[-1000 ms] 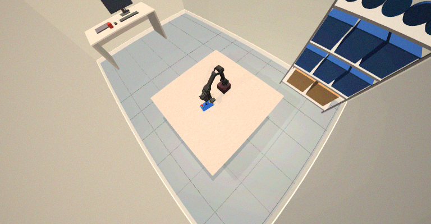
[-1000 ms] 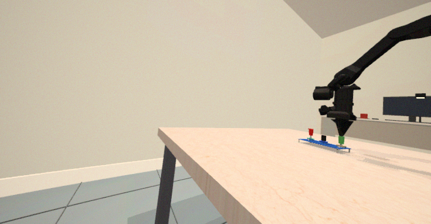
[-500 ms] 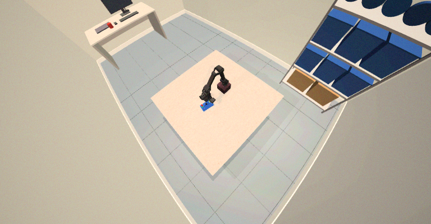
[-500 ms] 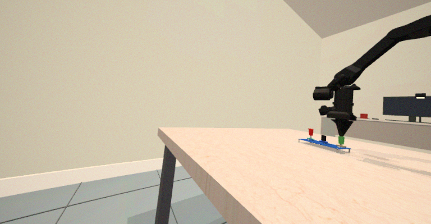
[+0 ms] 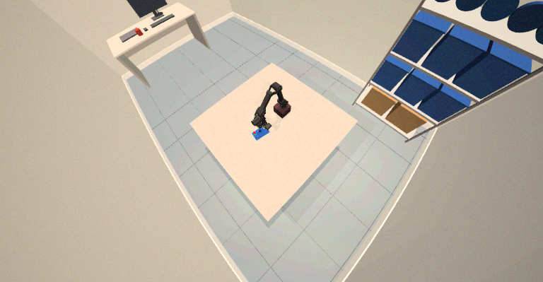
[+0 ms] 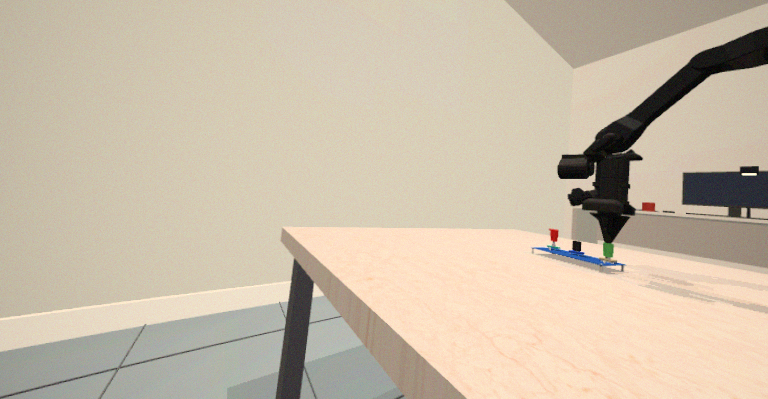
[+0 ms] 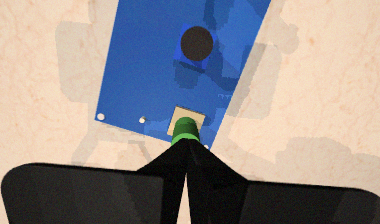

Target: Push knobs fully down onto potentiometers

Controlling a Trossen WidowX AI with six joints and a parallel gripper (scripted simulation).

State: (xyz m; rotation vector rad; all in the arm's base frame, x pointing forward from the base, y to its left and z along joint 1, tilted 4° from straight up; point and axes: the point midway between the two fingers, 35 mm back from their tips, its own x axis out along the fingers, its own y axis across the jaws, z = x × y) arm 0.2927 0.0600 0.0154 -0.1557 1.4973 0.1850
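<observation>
Now: gripper tip 20 mm above the green knob. Round my gripper tip: red knob (110 mm ahead, 10 mm to the left).
</observation>
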